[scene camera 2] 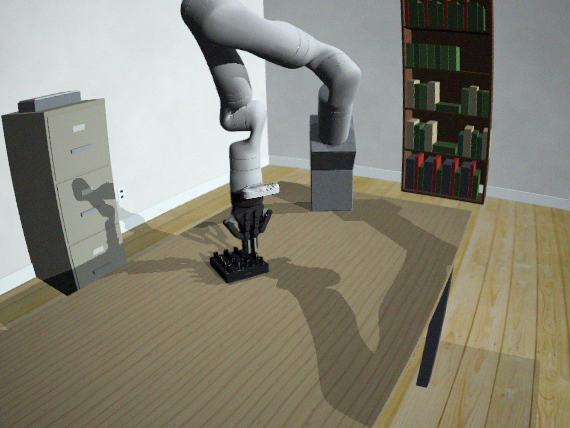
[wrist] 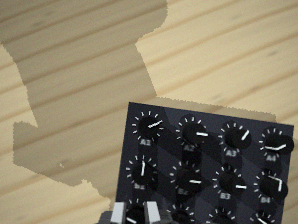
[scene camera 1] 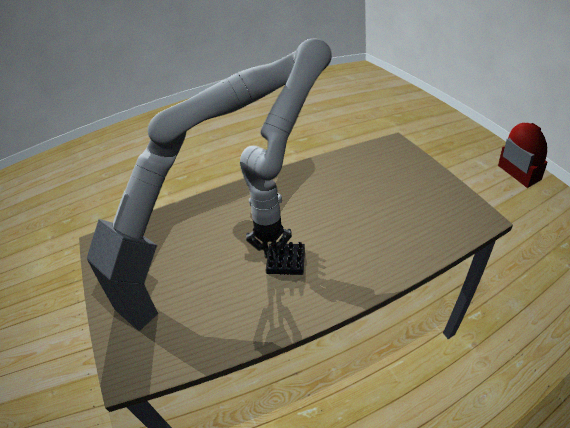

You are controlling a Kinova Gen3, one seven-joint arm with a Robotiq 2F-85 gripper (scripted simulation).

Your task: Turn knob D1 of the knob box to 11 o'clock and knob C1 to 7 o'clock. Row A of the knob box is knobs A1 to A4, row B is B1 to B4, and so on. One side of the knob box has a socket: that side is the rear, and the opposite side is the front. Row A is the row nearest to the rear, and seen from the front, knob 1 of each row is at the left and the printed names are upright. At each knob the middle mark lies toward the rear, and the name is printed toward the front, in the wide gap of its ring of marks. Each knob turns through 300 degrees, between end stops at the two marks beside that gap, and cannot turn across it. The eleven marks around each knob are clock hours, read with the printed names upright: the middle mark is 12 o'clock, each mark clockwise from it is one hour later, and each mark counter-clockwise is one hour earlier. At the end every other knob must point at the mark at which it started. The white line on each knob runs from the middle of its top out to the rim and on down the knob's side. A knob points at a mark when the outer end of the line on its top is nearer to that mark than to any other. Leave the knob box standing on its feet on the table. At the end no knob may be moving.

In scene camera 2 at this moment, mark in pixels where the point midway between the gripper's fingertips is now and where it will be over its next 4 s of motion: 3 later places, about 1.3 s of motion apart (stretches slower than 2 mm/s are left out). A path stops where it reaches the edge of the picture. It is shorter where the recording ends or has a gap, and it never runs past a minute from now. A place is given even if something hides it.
My gripper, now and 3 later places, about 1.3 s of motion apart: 250, 251; 249, 237; 246, 228; 244, 228
